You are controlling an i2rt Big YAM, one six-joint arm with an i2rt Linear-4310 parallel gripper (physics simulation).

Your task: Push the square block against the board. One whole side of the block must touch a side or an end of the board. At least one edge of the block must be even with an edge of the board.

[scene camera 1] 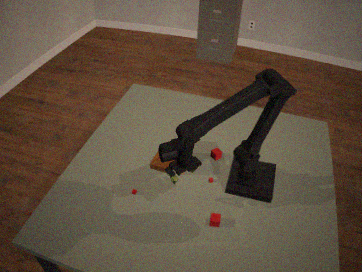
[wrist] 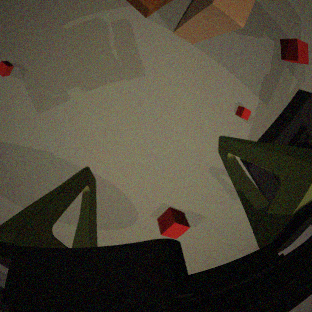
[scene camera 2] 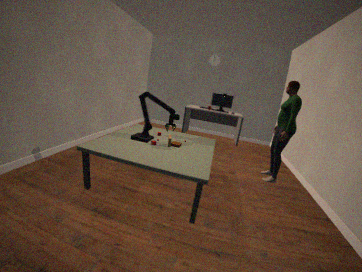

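Where they show: gripper, fingertip midpoint: (scene camera 1: 182, 177) (wrist: 155, 158) (scene camera 2: 170, 131); arm's base, origin of the base link: (scene camera 1: 246, 176) (scene camera 2: 145, 136).
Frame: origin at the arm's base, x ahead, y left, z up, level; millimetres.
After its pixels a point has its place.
The square block (scene camera 1: 160, 162) {x 413, y 3, z -6 mm} (scene camera 2: 176, 144) {x 412, y -67, z -7 mm} (wrist: 148, 5) {x 360, y 35, z -5 mm} is dark orange and lies flat; in the wrist view a corner of it shows at the top edge. The board (scene camera 2: 169, 141) {x 337, y -120, z 31 mm} (wrist: 220, 21) {x 301, y 27, z 53 mm} is pale tan and stands up beside the block, on its robot-base side. In scene camera 1 it is mostly hidden behind the gripper. In the wrist view a gap shows between their visible parts; the rest of both is cut off. My gripper (scene camera 1: 173, 177) (scene camera 2: 170, 127) {x 277, y 146, z 78 mm} (wrist: 155, 158) {x 277, y 146, z 78 mm} is open and empty, above the table, with block and board beyond its fingertips in the wrist view.
Two larger red cubes (scene camera 1: 216, 153) {x 159, y -117, z 4 mm} (wrist: 294, 51) {x 171, y -117, z -3 mm} (scene camera 1: 215, 219) {x 109, y 275, z 4 mm} (wrist: 173, 223) {x 129, y 249, z 4 mm} and two tiny ones (scene camera 1: 211, 180) {x 158, y 42, z -23 mm} (wrist: 243, 113) {x 165, y 40, z -20 mm} (scene camera 1: 134, 191) {x 481, y 195, z -21 mm} (wrist: 6, 68) {x 476, y 188, z -22 mm} lie on the table (scene camera 1: 280, 240) {x -173, y 297, z -36 mm} (scene camera 2: 185, 161) {x 574, y -427, z -36 mm}. One larger cube is near the board.
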